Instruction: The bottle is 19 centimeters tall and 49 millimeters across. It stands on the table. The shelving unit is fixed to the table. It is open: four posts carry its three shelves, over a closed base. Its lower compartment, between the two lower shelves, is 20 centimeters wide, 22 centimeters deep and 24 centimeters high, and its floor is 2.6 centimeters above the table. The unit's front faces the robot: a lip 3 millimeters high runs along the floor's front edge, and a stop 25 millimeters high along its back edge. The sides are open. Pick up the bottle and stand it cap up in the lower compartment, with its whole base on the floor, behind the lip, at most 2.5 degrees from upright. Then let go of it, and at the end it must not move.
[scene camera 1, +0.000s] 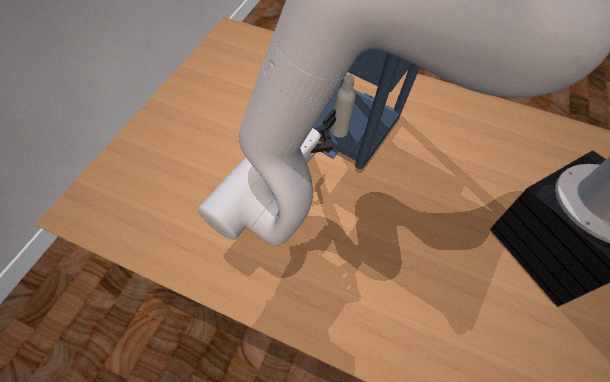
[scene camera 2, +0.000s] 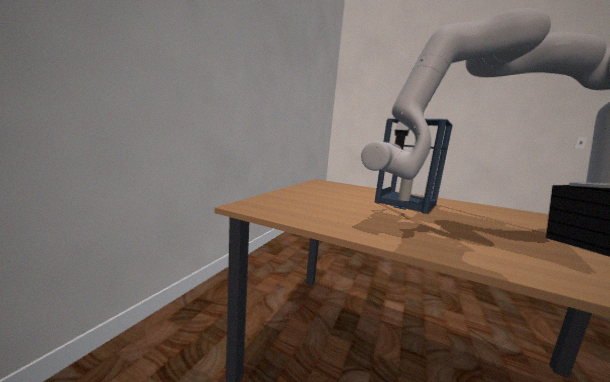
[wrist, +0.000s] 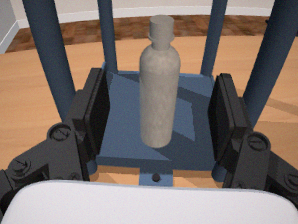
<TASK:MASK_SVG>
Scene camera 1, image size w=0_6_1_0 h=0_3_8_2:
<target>bottle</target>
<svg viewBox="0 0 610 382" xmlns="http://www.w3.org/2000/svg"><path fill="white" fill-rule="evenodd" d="M349 74L344 77L342 87L336 93L334 110L336 110L336 121L331 127L331 133L339 138L345 137L348 134L356 98L356 92L353 89L355 78Z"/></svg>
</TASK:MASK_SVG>
